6 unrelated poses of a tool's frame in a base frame.
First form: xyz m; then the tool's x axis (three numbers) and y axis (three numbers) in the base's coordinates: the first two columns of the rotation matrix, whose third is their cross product.
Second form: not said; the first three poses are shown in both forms.
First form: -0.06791 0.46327 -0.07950 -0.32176 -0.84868 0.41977 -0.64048 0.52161 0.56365
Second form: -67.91 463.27 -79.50 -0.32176 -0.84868 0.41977 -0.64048 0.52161 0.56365
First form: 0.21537 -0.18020 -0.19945 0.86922 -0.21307 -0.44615 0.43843 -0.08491 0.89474
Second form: 215.37 -180.20 -199.45 0.86922 -0.21307 -0.44615 0.43843 -0.08491 0.89474
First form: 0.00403 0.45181 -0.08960 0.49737 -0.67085 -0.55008 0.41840 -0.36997 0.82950
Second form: 4.03 451.81 -89.60 0.49737 -0.67085 -0.55008 0.41840 -0.36997 0.82950
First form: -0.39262 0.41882 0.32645 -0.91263 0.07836 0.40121 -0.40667 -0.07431 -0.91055
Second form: -392.62 418.82 326.45 -0.91263 0.07836 0.40121 -0.40667 -0.07431 -0.91055
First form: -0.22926 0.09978 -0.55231 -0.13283 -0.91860 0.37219 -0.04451 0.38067 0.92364
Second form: -229.26 99.78 -552.31 -0.13283 -0.91860 0.37219 -0.04451 0.38067 0.92364
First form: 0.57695 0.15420 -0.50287 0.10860 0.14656 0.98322 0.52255 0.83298 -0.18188
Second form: 576.95 154.20 -502.87 0.10860 0.14656 0.98322 0.52255 0.83298 -0.18188
